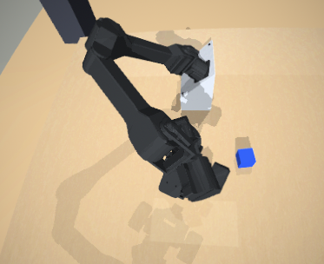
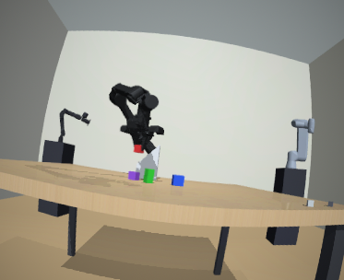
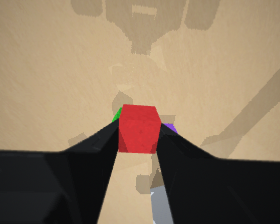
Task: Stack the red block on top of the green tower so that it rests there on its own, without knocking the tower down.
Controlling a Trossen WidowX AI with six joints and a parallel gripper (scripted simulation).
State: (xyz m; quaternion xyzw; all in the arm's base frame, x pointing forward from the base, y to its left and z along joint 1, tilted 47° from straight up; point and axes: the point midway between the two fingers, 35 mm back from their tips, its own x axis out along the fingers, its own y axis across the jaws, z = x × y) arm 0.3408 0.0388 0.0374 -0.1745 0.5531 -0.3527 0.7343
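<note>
My gripper tip is 11 cm past the purple block, 3 cm to the left of it and 11 cm above it. Round my gripper tip: red block: 1 cm above; then blue block: 12 cm behind, 17 cm to the left, 11 cm below.
</note>
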